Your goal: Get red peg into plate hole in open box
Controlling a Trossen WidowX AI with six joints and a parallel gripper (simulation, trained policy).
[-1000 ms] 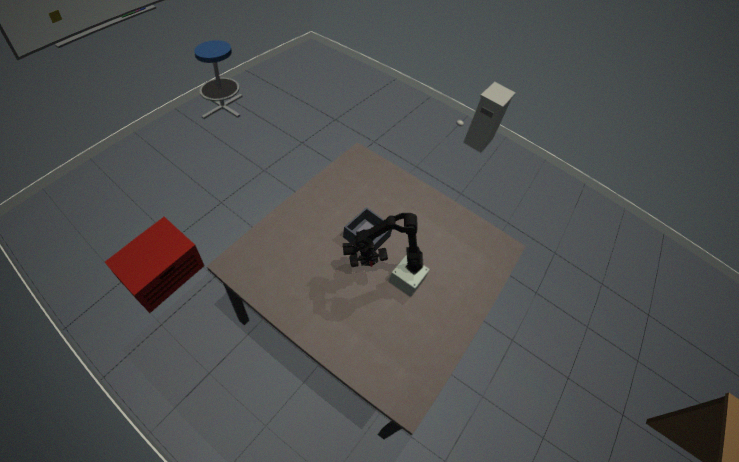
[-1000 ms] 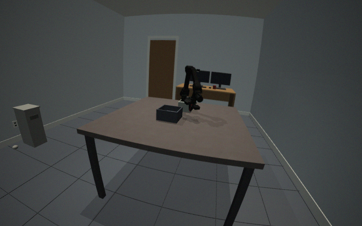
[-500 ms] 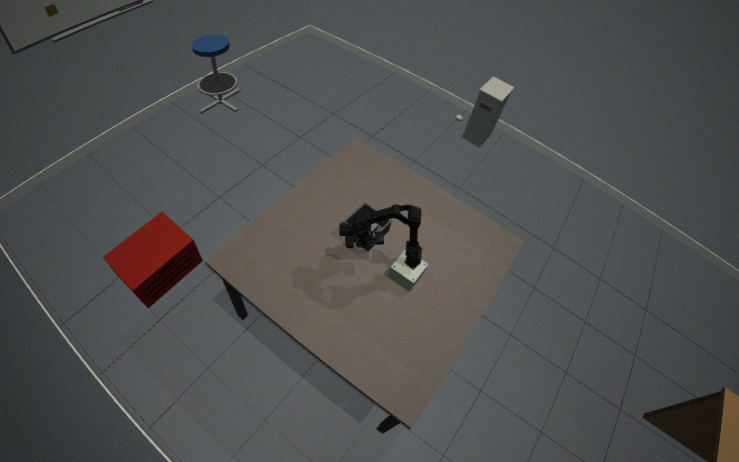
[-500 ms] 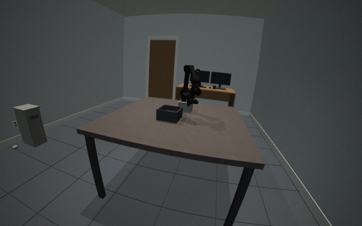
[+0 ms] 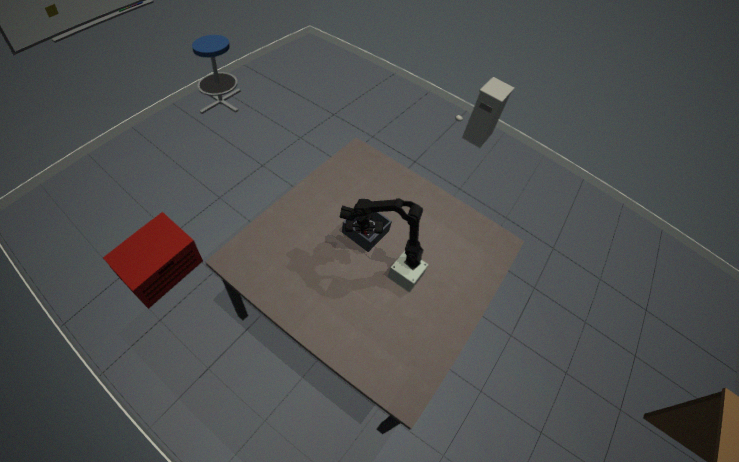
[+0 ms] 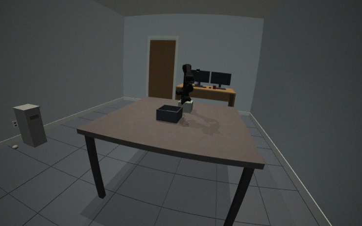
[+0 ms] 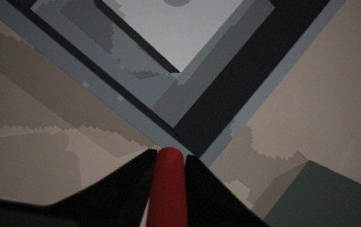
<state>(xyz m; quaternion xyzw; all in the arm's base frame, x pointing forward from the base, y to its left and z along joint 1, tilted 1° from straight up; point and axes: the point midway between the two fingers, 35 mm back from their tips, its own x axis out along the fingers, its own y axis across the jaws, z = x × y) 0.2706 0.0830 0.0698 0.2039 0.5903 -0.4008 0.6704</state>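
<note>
The plate is 90 mm below my gripper tip, 80 mm to the right of it and 60 mm ahead of it. Also, from my gripper tip: red peg: 30 mm above, 10 mm to the left; then dark box: 110 mm below, 80 mm to the right, 60 mm ahead.
</note>
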